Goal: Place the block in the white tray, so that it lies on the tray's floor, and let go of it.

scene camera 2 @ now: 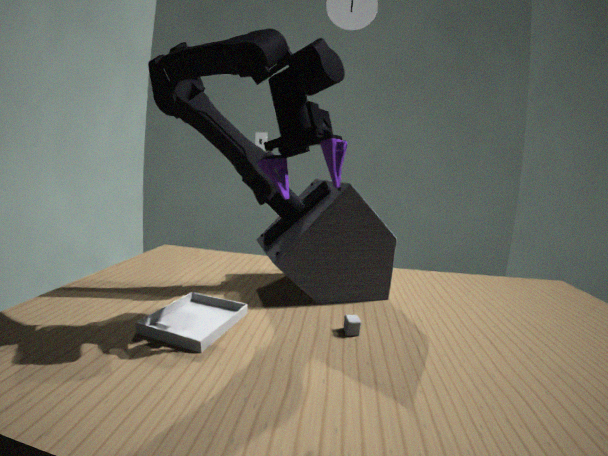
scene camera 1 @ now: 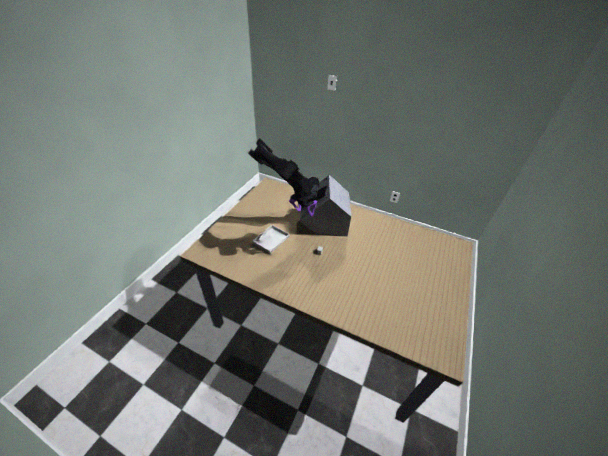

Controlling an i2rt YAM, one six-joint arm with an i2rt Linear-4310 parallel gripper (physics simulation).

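Places are measured from the arm's base along level axes (x ahead, y right, z down), in centimetres.
Pixels of known places: gripper, fingertip midpoint: [scene camera 2: 311, 193] [scene camera 1: 305, 213]; arm's base at its link origin: [scene camera 2: 297, 214] [scene camera 1: 314, 197].
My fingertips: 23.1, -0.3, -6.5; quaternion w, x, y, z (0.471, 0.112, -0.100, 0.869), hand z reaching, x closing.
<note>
For each thing: its top centre in the pictures, then the offset to it from my fingertips, as dx, dy, dz. Level surfaces: height alone.
- small light grey block at its top centre: [scene camera 2: 352, 317] [scene camera 1: 320, 248] +0.8, -9.2, +21.6
- white tray at its top centre: [scene camera 2: 195, 312] [scene camera 1: 271, 237] -0.5, +19.1, +22.4
- wooden table at its surface level: dz +24.5
A small light grey block [scene camera 1: 319, 250] [scene camera 2: 352, 325] lies on the table, to the right of the tray and apart from it. The white tray [scene camera 1: 285, 236] [scene camera 2: 225, 327] is shallow, square and low-walled; no block shows inside it. My gripper [scene camera 1: 306, 212] [scene camera 2: 312, 193] has purple fingers, which stand wide apart with nothing between them. It is open and points downward, well above the table. In scene camera 2 its fingertips show near the top of the dark base, higher than the block and the tray.
A large dark angular base [scene camera 1: 327, 222] [scene camera 2: 345, 250] carries the black arm and stands on the wooden table [scene camera 1: 400, 280] [scene camera 2: 475, 375] behind the block. Walls rise behind the table and at its left. Shadows of the arm fall across the table around the tray.
</note>
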